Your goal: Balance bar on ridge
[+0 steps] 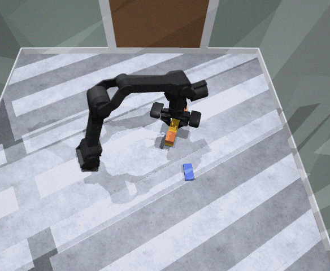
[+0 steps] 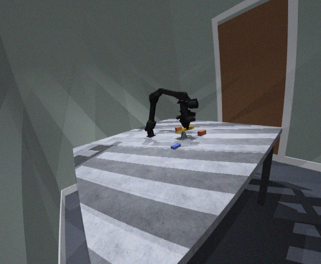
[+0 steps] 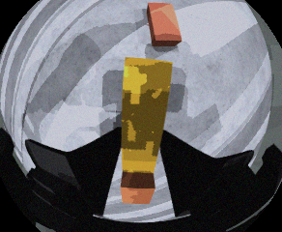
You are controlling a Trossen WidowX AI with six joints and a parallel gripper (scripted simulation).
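Now: the bar 1 cm behind my gripper tip, 4 cm to the right of it and 1 cm above it. The rest, counted from my gripper tip: red-brown block: 6 cm ahead, 12 cm to the left, 6 cm below; blue block: 5 cm ahead, 17 cm to the right, 6 cm below.
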